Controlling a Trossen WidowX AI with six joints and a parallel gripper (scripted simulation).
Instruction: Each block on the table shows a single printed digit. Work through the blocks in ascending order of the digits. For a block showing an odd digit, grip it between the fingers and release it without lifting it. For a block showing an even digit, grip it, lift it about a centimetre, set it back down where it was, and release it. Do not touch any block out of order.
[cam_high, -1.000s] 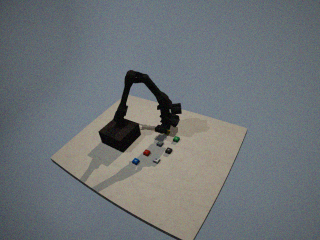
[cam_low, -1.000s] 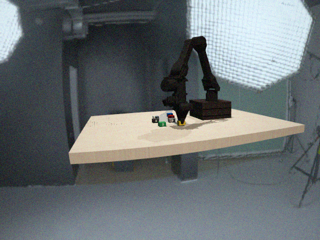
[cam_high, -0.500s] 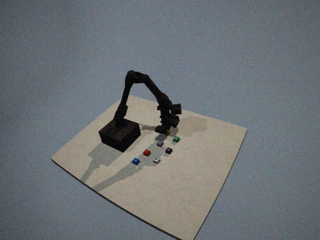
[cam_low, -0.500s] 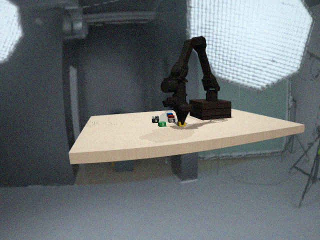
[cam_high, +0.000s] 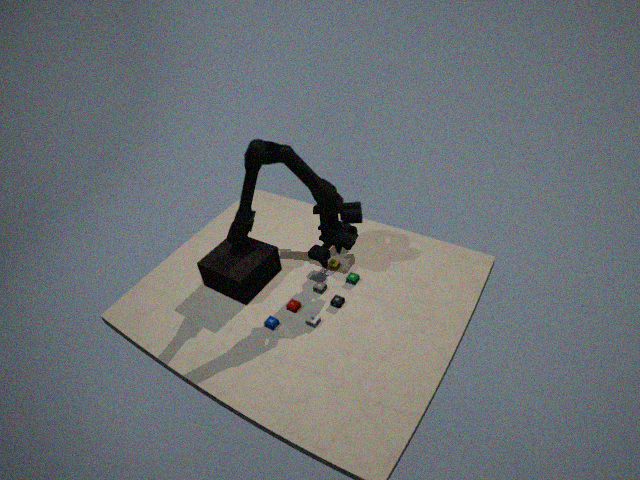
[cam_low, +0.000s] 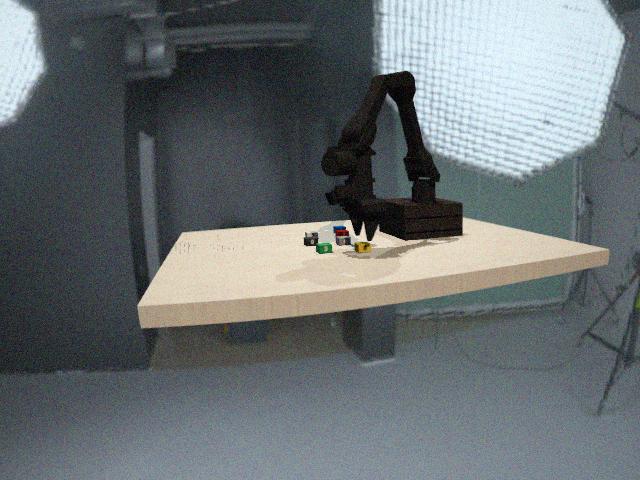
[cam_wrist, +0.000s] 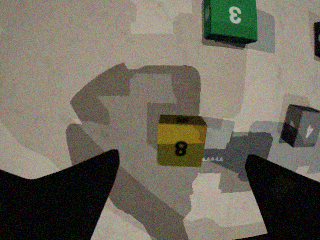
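Right now the blue block is 30 mm ahead of my gripper tip, 310 mm to the right of it and 20 mm below it. From my gripper tip the other things lie so: red block (30 mm ahead, 220 mm to the right, 20 mm below); white block (120 mm ahead, 220 mm to the right, 20 mm below); grey block (40 mm ahead, 100 mm to the right, 20 mm below).
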